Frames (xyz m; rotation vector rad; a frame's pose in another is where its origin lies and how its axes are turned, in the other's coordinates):
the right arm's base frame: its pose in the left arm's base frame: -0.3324 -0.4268 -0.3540 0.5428 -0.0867 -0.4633
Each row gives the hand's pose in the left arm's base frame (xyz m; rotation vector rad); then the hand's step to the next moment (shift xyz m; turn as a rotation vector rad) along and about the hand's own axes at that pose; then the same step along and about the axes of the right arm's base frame.
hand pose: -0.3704 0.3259 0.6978 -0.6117 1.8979 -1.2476
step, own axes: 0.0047 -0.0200 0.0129 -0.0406 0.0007 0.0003
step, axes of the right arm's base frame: 0.0142 -0.0040 0.0192 0.0077 0.0391 -0.0080
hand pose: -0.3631 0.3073 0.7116 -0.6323 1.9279 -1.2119
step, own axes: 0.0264 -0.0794 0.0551 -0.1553 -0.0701 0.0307
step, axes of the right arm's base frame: 0.0617 -0.0252 0.0748 0.0701 0.1541 0.0364
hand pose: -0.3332 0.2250 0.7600 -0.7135 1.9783 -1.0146
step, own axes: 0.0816 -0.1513 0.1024 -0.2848 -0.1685 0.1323
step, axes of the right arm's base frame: 0.1332 -0.0829 0.1242 0.2126 0.2739 0.0822
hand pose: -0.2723 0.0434 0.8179 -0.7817 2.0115 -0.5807
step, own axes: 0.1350 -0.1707 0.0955 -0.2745 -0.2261 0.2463
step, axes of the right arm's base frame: 0.1698 -0.1453 0.0810 0.3390 0.2605 0.0660
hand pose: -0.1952 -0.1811 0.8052 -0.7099 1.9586 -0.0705
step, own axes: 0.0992 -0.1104 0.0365 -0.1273 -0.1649 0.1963
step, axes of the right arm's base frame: 0.1048 -0.1113 0.0028 0.2563 0.1271 0.0087
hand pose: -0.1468 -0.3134 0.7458 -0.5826 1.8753 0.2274
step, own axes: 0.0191 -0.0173 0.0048 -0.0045 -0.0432 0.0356
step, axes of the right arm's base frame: 0.0154 -0.0198 -0.0075 0.0559 0.0030 -0.0040
